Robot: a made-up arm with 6 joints. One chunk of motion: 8 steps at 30 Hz.
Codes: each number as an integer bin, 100 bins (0 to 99) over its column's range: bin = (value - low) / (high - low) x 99, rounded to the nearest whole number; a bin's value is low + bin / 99 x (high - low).
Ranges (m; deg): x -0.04..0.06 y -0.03..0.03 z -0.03..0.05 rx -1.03..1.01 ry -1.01..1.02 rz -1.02..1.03
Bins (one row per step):
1: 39 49 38 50 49 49
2: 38 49 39 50 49 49
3: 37 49 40 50 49 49
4: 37 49 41 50 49 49
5: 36 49 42 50 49 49
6: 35 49 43 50 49 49
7: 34 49 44 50 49 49
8: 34 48 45 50 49 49
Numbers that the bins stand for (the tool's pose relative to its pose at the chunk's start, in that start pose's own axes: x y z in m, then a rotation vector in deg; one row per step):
1: -0.0006 -0.0003 0.0007 0.00 -0.01 -0.01
2: -0.0016 -0.0003 0.0015 0.00 -0.01 -0.01
3: -0.0026 -0.0003 0.0023 0.00 -0.01 -0.01
4: -0.0026 -0.0003 0.0031 0.00 -0.01 -0.01
5: -0.0036 -0.0003 0.0039 0.00 -0.01 -0.01
6: -0.0046 -0.0003 0.0047 0.00 -0.01 -0.01
7: -0.0057 -0.0003 0.0056 0.00 -0.01 -0.01
8: -0.0057 -0.0009 0.0064 0.00 -0.01 -0.01

